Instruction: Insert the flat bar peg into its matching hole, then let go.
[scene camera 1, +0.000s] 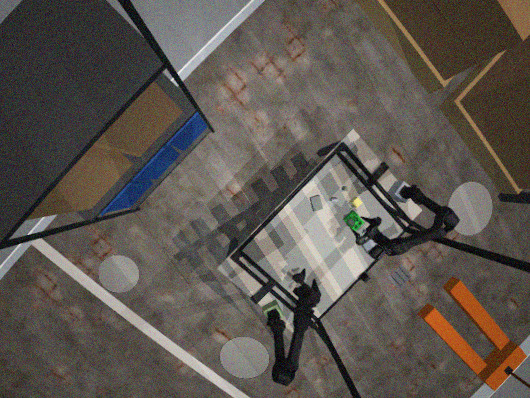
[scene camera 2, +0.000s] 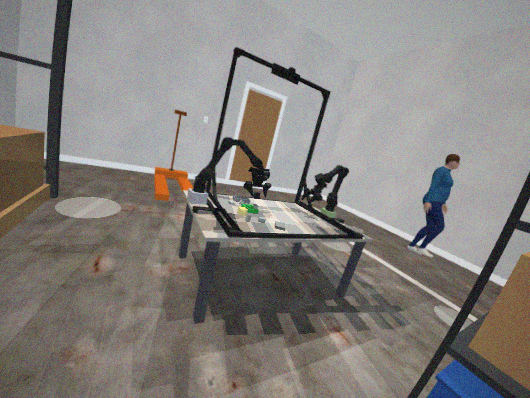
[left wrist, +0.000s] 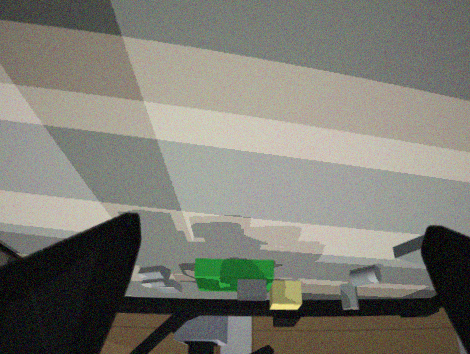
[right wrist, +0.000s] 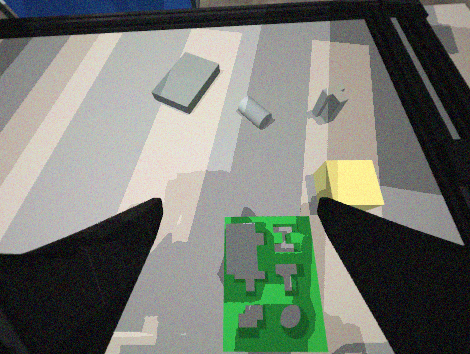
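Note:
The green hole board lies flat near the table's right-arm side. A grey flat bar peg sits in its large rectangular hole and sticks up out of it. My right gripper is open and empty, hanging just above the board with a finger on either side, touching nothing. My left gripper is open and empty at the opposite table edge, far from the board.
A yellow cube lies next to the board. A flat grey slab, a small cylinder and an angled piece lie farther out. A black frame borders the table.

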